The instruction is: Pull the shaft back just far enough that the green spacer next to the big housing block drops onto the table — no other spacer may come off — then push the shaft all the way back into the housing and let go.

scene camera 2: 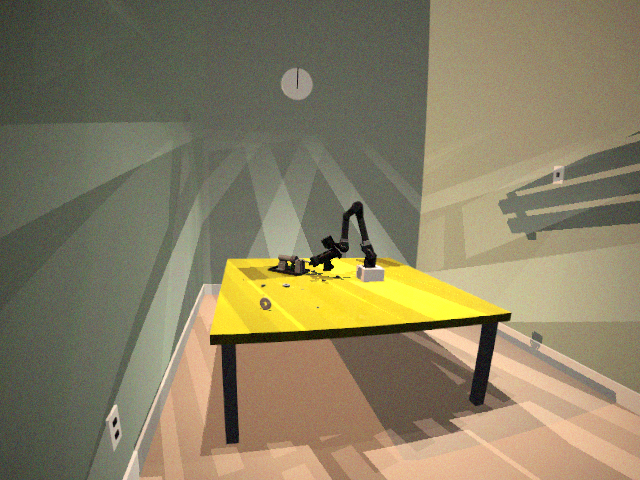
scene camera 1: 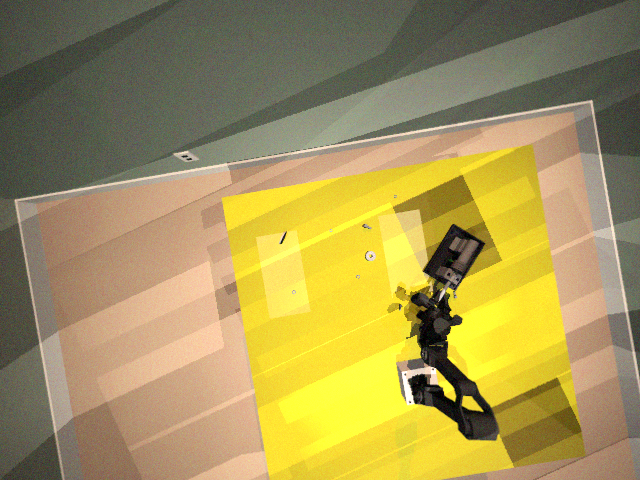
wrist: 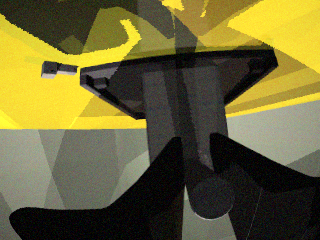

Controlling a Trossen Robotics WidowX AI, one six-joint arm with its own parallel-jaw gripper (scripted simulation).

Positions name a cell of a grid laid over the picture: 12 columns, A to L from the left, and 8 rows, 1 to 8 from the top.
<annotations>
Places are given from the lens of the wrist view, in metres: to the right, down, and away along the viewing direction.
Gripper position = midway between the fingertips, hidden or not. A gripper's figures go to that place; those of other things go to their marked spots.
gripper (wrist: H5): 0.02, 0.01, 0.10
grey shaft (wrist: H7): 0.01, 0.02, 0.06
housing fixture (wrist: G4): 0.02, -0.02, 0.15
The marked spots on the grey shaft and the housing fixture are 0.10 m apart.
</annotations>
